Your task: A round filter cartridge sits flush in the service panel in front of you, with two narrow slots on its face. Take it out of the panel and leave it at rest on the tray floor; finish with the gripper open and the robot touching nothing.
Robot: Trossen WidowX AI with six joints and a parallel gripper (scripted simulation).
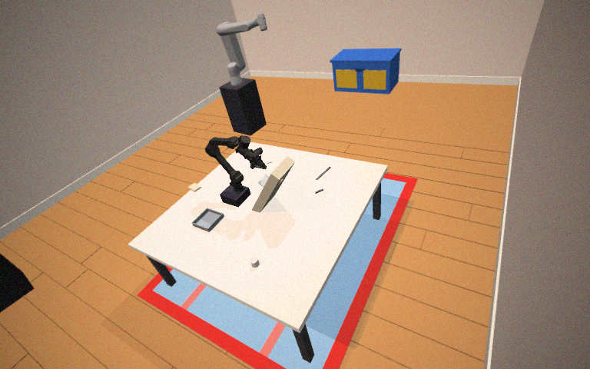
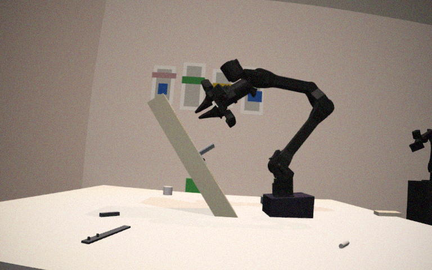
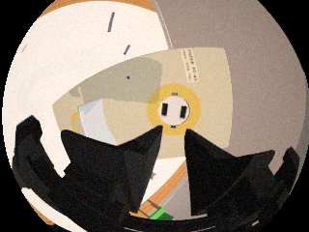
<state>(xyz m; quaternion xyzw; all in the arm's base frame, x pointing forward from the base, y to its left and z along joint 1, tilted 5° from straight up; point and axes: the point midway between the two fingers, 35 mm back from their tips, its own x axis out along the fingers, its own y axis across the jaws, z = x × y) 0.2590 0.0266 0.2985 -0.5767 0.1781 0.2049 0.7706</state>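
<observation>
Right now my gripper tip is 6 cm short of the round filter cartridge, 1 cm to the right of it and 4 cm above it. The rest, counted from my gripper tip: grey tray: 33 cm behind, 32 cm to the right, 31 cm below; dark block: 17 cm ahead, 26 cm to the left, 32 cm below; white pin: 39 cm behind, 38 cm to the left, 32 cm below.
</observation>
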